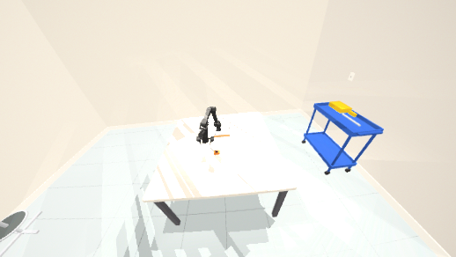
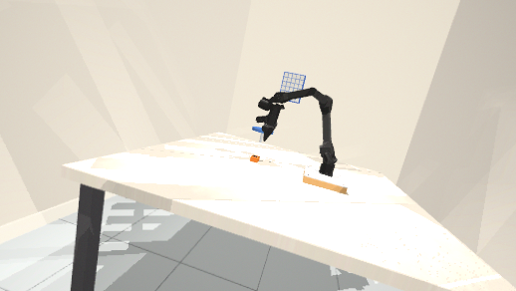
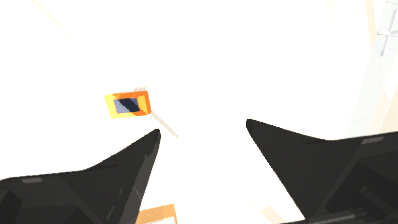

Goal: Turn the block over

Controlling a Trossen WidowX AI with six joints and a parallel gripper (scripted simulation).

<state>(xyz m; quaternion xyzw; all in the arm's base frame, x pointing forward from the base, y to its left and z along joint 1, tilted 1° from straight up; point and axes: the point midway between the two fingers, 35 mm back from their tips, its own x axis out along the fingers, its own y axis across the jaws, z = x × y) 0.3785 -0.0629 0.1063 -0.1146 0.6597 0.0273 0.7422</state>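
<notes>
The orange block is 110 mm to the left of my gripper tip and 100 mm below it.
</notes>
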